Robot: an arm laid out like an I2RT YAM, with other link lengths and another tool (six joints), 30 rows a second.
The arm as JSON. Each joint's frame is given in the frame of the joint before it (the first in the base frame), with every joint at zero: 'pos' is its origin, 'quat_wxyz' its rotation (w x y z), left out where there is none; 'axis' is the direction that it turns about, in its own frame. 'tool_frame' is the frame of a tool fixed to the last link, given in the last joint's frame.
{
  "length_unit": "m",
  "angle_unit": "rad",
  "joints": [
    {
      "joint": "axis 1",
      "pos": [
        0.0,
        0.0,
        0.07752
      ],
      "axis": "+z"
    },
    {
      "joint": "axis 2",
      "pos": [
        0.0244,
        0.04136,
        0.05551
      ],
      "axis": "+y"
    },
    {
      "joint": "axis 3",
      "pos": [
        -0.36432,
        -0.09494,
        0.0
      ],
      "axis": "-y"
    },
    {
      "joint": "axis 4",
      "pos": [
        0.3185,
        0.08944,
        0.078
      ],
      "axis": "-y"
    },
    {
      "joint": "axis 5",
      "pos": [
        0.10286,
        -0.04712,
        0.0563
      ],
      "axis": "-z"
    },
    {
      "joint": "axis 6",
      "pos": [
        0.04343,
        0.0,
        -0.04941
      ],
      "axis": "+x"
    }
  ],
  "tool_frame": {
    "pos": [
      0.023,
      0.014,
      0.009
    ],
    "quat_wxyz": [
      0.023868,
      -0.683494,
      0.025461,
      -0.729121
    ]
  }
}
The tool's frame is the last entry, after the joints.
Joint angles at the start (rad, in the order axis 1, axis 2, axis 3, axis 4, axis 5, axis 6):
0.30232 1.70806 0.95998 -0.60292 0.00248 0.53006
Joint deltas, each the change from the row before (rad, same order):
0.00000 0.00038 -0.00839 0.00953 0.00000 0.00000
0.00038 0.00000 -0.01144 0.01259 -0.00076 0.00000
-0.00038 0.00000 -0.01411 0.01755 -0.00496 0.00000
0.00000 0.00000 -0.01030 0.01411 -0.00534 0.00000
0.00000 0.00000 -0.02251 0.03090 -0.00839 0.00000
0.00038 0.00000 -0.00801 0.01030 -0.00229 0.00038
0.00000 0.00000 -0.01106 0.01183 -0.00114 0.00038
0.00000 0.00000 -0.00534 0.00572 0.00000 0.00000
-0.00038 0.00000 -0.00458 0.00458 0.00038 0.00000
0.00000 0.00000 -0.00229 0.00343 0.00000 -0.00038
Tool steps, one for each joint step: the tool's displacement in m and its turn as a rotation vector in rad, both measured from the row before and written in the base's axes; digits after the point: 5 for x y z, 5 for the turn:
-0.00110 -0.00034 -0.00248 0.00023 -0.00073 0.00000
-0.00167 -0.00030 -0.00318 0.00105 -0.00088 0.00055
-0.00179 -0.00038 -0.00374 0.00564 -0.00184 0.00072
-0.00121 -0.00001 -0.00262 0.00610 -0.00209 0.00120
-0.00267 -0.00025 -0.00567 0.01029 -0.00558 0.00194
-0.00111 -0.00003 -0.00204 0.00289 -0.00149 0.00055
-0.00183 -0.00050 -0.00296 0.00137 -0.00037 -0.00010
-0.00088 -0.00028 -0.00143 0.00011 -0.00036 0.00000
-0.00076 -0.00042 -0.00124 -0.00035 -0.00011 -0.00047
-0.00024 -0.00007 -0.00055 0.00025 -0.00112 0.00037

